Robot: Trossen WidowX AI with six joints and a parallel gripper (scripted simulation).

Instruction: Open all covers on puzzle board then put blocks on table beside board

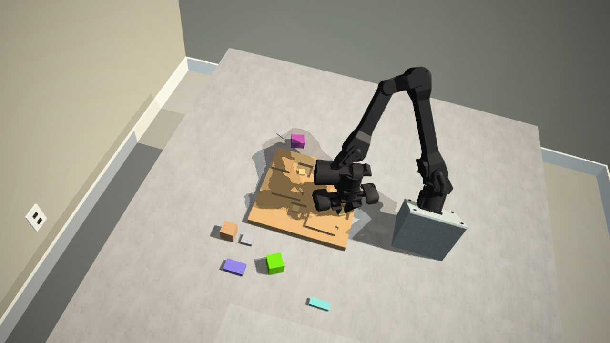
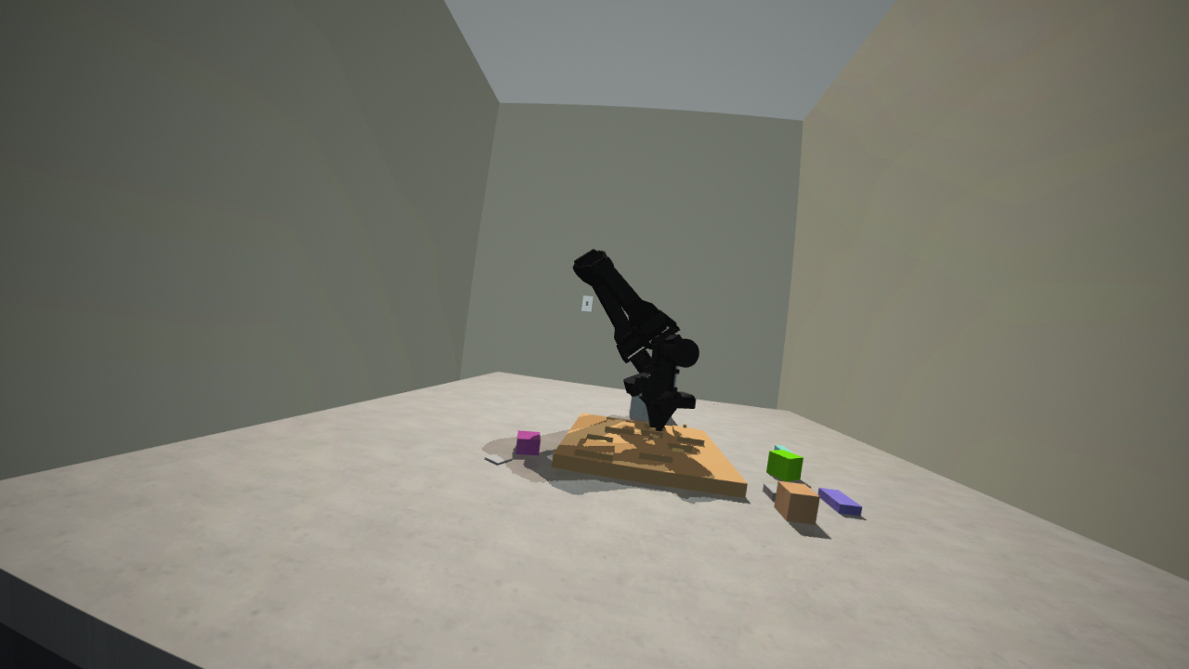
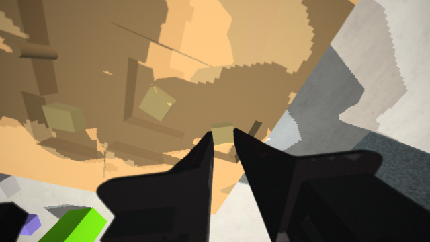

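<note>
The green block is 150 mm ahead of my gripper tip and 220 mm to the left of it. Also, from my gripper tip: magenta block: 200 mm ahead, 240 mm to the right; then grey block: 240 mm ahead, 160 mm to the left, 10 mm below; then cyan block: 290 mm to the left, 10 mm below.
</note>
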